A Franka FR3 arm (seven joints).
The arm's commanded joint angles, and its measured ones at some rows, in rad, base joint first. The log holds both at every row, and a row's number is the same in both.
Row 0, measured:
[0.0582 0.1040 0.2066 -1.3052 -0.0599 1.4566 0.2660]
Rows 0 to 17, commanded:
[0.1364 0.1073 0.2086 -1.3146 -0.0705 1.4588 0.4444]
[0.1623 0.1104 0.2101 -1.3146 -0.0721 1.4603 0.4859]
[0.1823 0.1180 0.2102 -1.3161 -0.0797 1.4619 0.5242]
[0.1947 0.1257 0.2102 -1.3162 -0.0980 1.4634 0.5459]
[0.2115 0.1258 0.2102 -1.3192 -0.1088 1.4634 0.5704]
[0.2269 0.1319 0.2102 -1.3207 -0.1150 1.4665 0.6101]
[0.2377 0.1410 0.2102 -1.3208 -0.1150 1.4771 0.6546]
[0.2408 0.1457 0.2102 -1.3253 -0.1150 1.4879 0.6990]
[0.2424 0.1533 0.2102 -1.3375 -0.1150 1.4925 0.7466]
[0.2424 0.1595 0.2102 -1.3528 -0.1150 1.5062 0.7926]
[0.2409 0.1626 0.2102 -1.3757 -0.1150 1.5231 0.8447]
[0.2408 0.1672 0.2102 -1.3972 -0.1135 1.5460 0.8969]
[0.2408 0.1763 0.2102 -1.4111 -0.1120 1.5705 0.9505]
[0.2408 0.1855 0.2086 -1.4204 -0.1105 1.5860 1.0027]
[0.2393 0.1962 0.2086 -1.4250 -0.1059 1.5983 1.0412]
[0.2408 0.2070 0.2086 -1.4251 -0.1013 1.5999 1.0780]
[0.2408 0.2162 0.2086 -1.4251 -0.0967 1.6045 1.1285]
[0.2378 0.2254 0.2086 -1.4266 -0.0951 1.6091 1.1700]
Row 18, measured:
[0.2424 0.2121 0.2078 -1.4116 -0.1014 1.5808 1.0441]
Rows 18 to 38, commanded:
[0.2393 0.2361 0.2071 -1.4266 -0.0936 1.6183 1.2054]
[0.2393 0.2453 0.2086 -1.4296 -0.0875 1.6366 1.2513]
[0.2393 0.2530 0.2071 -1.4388 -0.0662 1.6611 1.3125]
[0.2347 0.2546 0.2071 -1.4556 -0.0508 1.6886 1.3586]
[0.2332 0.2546 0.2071 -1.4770 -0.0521 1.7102 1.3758]
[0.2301 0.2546 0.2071 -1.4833 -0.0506 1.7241 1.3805]
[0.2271 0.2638 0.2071 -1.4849 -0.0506 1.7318 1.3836]
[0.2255 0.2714 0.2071 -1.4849 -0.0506 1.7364 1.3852]
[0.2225 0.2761 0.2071 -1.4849 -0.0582 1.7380 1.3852]
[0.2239 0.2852 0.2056 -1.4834 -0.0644 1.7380 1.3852]
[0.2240 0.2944 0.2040 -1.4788 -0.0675 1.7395 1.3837]
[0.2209 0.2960 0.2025 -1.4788 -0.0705 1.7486 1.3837]
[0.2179 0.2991 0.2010 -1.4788 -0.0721 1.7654 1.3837]
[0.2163 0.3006 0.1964 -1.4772 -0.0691 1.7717 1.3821]
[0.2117 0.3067 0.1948 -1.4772 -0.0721 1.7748 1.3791]
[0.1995 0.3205 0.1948 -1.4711 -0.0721 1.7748 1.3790]
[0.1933 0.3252 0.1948 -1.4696 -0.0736 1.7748 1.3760]
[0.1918 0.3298 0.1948 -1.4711 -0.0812 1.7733 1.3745]
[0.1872 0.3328 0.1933 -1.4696 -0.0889 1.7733 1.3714]
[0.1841 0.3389 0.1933 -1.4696 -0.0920 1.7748 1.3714]
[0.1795 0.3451 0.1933 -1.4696 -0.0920 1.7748 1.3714]
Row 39, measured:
[0.1995 0.3263 0.1824 -1.4692 -0.0761 1.7510 1.3655]
